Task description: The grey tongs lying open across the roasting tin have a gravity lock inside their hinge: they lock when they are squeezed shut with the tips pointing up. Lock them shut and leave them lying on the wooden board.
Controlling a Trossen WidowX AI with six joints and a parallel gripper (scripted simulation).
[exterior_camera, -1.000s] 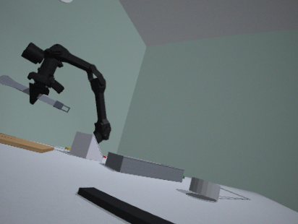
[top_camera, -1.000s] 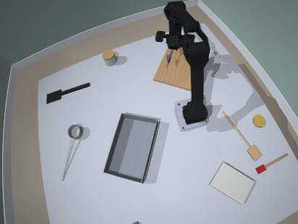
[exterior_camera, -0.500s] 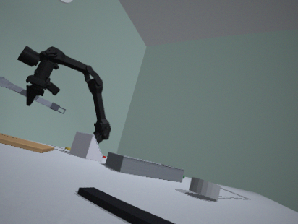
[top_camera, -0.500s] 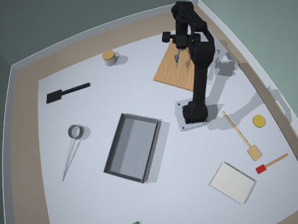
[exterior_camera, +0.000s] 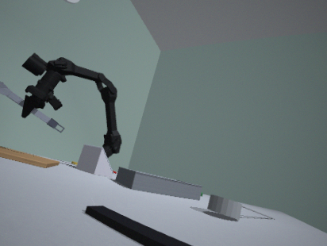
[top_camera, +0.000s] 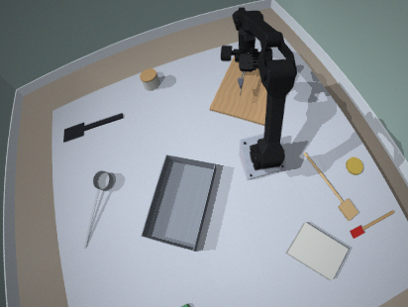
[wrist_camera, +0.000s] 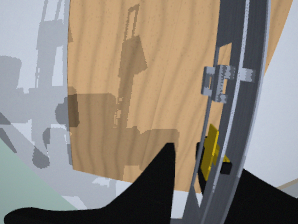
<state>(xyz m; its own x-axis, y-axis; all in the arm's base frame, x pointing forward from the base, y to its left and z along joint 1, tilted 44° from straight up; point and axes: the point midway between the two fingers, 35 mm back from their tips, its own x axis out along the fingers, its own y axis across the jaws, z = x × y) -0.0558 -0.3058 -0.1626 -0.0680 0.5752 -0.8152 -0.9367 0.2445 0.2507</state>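
Right now my gripper tip is 130 mm above the wooden board, 20 mm past it and 10 mm to the left of it. The rest, counted from my gripper tip: yellow disc (460 mm to the left, 310 mm behind, 130 mm below); then grey roasting tin (420 mm to the left, 360 mm ahead, 110 mm below); then lidded jar (400 mm ahead, 170 mm to the right, 110 mm below).
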